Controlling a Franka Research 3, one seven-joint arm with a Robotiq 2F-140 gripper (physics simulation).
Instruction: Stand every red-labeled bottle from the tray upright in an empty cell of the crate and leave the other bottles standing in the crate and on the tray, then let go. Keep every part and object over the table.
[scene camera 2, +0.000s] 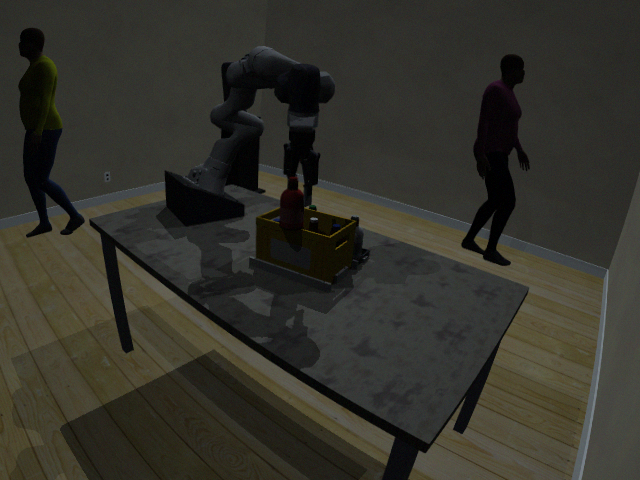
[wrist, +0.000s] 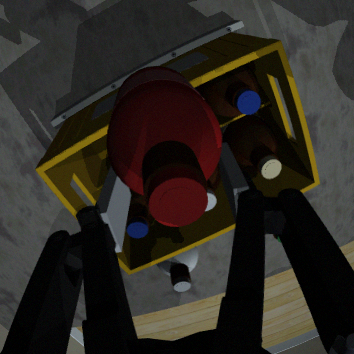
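My gripper (scene camera 2: 299, 189) (wrist: 171, 170) is shut on a red bottle (scene camera 2: 292, 207) (wrist: 162, 125), held upright over the yellow crate (scene camera 2: 268, 240) (wrist: 300, 120). In the scene view its lower end meets the crate's front rim; how deep it sits is hidden. In the wrist view, bottles with a blue cap (wrist: 248, 102), a cream cap (wrist: 271, 169), a white cap (wrist: 210, 201) and another blue cap (wrist: 137, 230) stand in the crate. The cells under the red bottle are hidden. Behind the crate stands a grey bottle (scene camera 2: 358, 238) (wrist: 181, 265) with a pale cap.
A green cap (scene camera 2: 312, 207) shows behind the crate. A dark tray edge (scene camera 2: 366, 254) shows beside the grey bottle. A grey strip (scene camera 2: 289, 272) (wrist: 173, 54) runs along the crate's front foot. The crate stands on the table (scene camera 2: 392, 330). Two people (scene camera 2: 41, 98) (scene camera 2: 501, 113) are beyond the table.
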